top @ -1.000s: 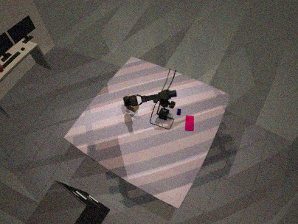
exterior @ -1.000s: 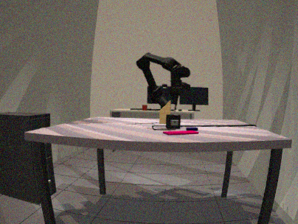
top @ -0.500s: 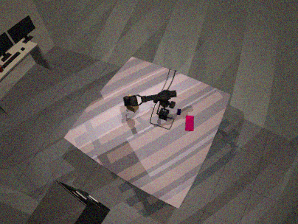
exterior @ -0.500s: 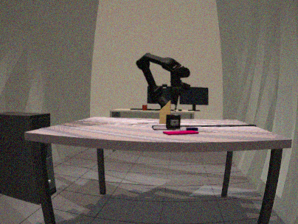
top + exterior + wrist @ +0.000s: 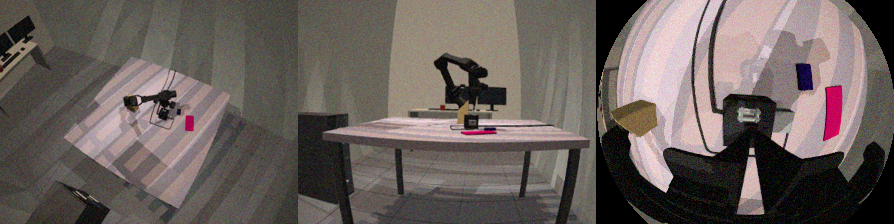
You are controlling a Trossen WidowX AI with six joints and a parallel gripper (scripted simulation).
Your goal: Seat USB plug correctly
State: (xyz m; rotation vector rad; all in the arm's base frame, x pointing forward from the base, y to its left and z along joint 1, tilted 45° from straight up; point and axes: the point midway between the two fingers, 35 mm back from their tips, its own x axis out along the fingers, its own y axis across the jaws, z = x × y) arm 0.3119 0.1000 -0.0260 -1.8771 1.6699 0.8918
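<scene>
Now: gripper tip 2 cm above the USB plug. The rest, counted from my gripper tip: USB socket (6 cm below); magenta flat block (25 cm ahead, 4 cm to the left, 13 cm below); small dark blue block (11 cm ahead, 10 cm to the left, 12 cm below).
</scene>
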